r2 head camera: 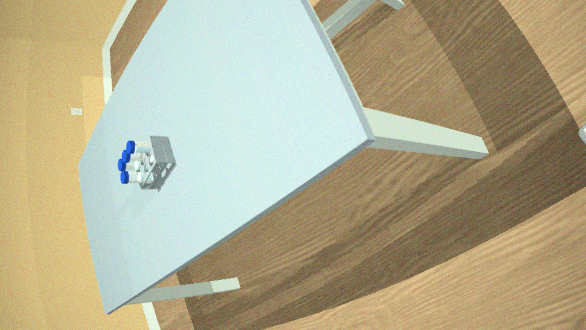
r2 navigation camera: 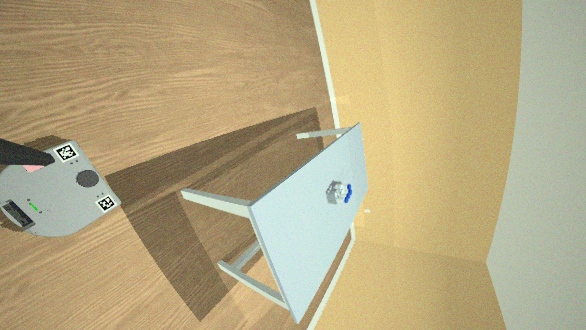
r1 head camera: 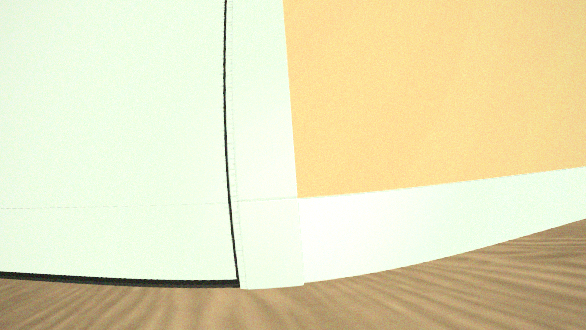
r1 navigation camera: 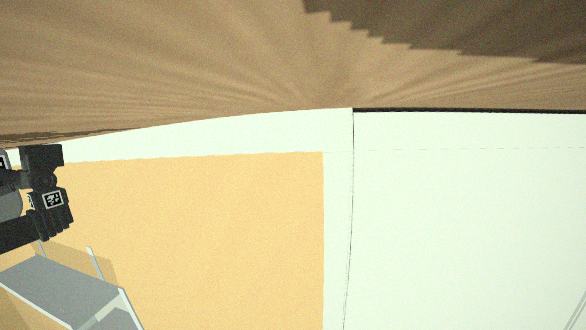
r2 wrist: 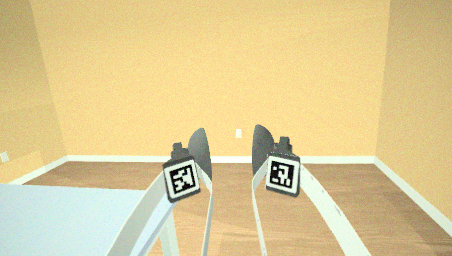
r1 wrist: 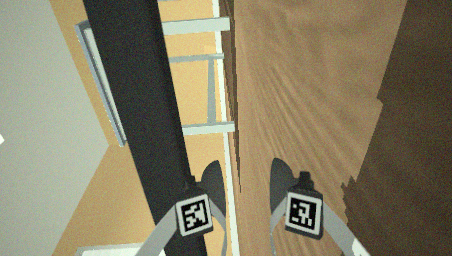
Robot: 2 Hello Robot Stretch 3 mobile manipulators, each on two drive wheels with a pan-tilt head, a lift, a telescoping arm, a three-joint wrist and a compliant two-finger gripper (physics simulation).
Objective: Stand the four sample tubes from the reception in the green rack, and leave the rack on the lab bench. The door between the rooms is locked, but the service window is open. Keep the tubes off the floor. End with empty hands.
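Note:
A tube rack (r2 head camera: pixel 162 150) (r2 navigation camera: pixel 332 193), grey in these views, stands upright on the pale lab bench (r2 head camera: pixel 240 80) (r2 navigation camera: pixel 295 235) (r2 wrist: pixel 65 215). Several blue-capped tubes (r2 head camera: pixel 131 147) (r2 navigation camera: pixel 349 192) stand in the rack, beside white-topped ones. The r1 gripper (r1 wrist: pixel 247 177) is open with nothing between its fingers, above wood floor beside a wall. The r2 gripper (r2 wrist: pixel 230 152) is open and empty. In the r2 wrist view the bench is at its lower left, and neither rack nor tubes show there.
In r1's views a pale closed door (r1 head camera: pixel 110 125) (r1 navigation camera: pixel 465 225) adjoins an orange wall (r1 head camera: pixel 440 90) (r1 navigation camera: pixel 200 225). A grey tabletop (r1 navigation camera: pixel 60 290) stands near r1's wrist. White leg bars (r1 wrist: pixel 207 129) and a black arm or mast (r1 wrist: pixel 137 100) show too. r2's base (r2 navigation camera: pixel 55 185) is apart from the bench.

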